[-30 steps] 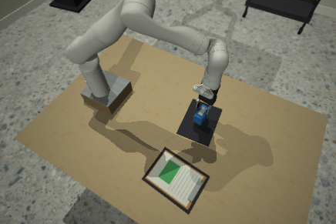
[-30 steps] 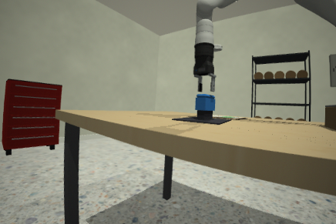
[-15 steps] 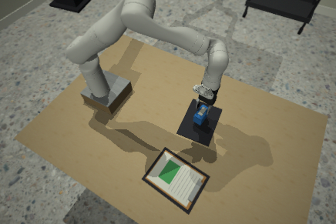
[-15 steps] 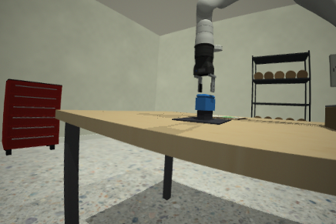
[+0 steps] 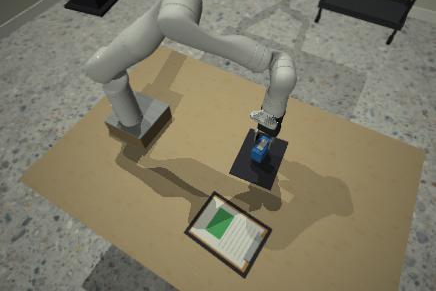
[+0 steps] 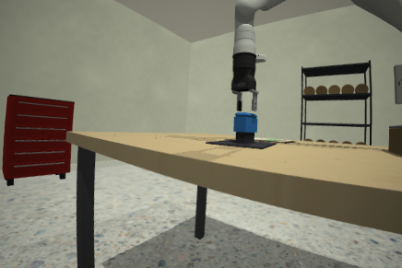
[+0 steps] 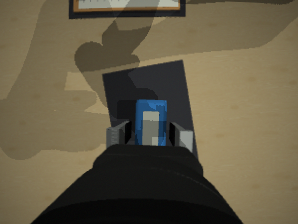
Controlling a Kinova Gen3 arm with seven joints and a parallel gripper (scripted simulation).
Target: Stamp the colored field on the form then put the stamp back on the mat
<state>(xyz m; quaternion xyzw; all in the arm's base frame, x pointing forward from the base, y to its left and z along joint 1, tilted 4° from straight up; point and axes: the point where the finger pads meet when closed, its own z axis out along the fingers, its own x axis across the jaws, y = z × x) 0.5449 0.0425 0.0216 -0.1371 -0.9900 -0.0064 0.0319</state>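
Right now my hand is 80 mm above the blue stamp. From my hand the other things lie so: clipboard: 320 mm to the right, 120 mm below, 10 mm ahead; then dark mat: 130 mm below.
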